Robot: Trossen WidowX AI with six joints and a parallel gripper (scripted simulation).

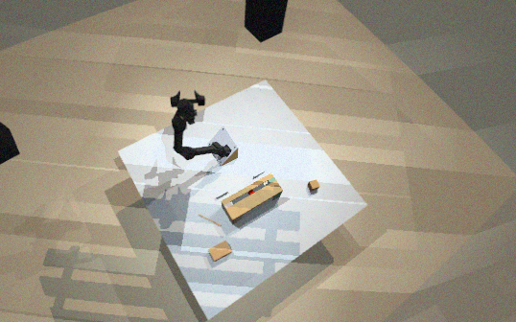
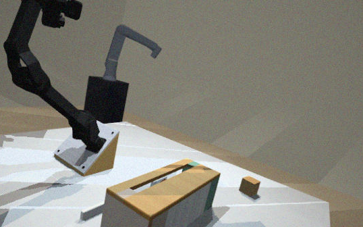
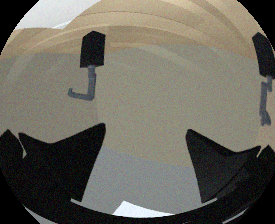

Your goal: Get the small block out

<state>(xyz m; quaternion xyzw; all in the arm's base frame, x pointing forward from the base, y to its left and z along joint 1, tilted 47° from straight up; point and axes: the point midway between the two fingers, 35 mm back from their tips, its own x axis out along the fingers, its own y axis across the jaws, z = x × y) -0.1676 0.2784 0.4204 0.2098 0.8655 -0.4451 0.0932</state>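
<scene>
The box lies 580 mm ahead of my gripper tip, 500 mm below it and 50 mm to the left of it. From my gripper tip the other things lie so: flat tan block: 770 mm ahead, 530 mm below, 320 mm to the right; thin stick: 560 mm below, 560 mm ahead, 260 mm to the right; red block: 600 mm ahead, 480 mm below, 50 mm to the left.
</scene>
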